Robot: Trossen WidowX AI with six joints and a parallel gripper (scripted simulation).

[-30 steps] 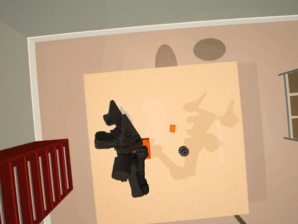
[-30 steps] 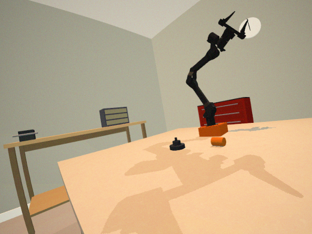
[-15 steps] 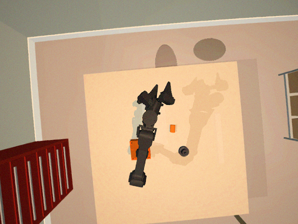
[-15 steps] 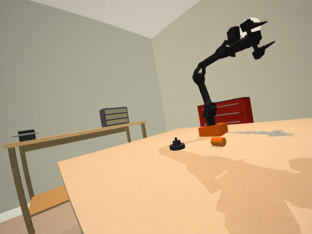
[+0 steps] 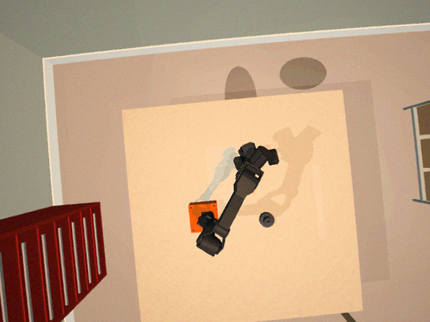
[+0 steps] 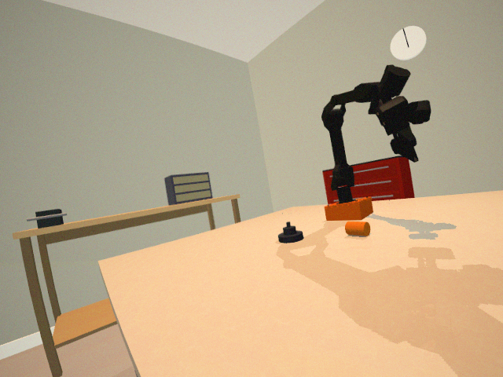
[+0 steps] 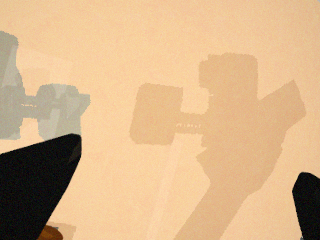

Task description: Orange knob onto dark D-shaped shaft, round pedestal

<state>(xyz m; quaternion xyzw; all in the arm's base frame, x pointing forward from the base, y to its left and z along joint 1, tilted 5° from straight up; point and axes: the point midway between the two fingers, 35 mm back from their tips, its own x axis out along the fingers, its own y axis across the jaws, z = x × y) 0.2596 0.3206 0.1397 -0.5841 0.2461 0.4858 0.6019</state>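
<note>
My gripper tip is 20 mm past the orange knob, 180 mm to the left of it and 190 mm above it. From my gripper tip the other things lie so: dark round pedestal (60 mm ahead, 370 mm to the right, 180 mm below).
</note>
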